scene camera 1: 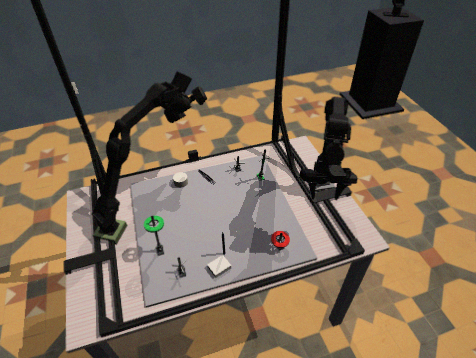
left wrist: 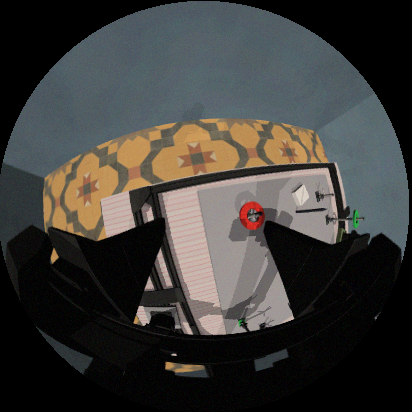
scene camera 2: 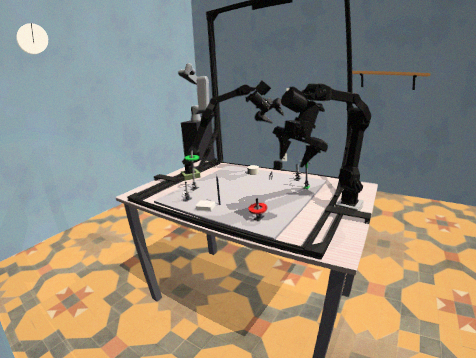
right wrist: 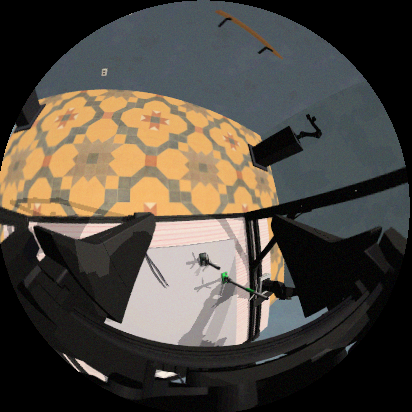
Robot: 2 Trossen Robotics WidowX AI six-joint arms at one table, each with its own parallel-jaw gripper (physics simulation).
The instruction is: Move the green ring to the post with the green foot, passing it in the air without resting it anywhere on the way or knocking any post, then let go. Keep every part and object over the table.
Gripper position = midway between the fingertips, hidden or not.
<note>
I see my left gripper (scene camera 2: 290,163) and my right gripper (right wrist: 214,220).
My left gripper also shows in scene camera 1 (scene camera 1: 324,199) and in the left wrist view (left wrist: 216,225).
</note>
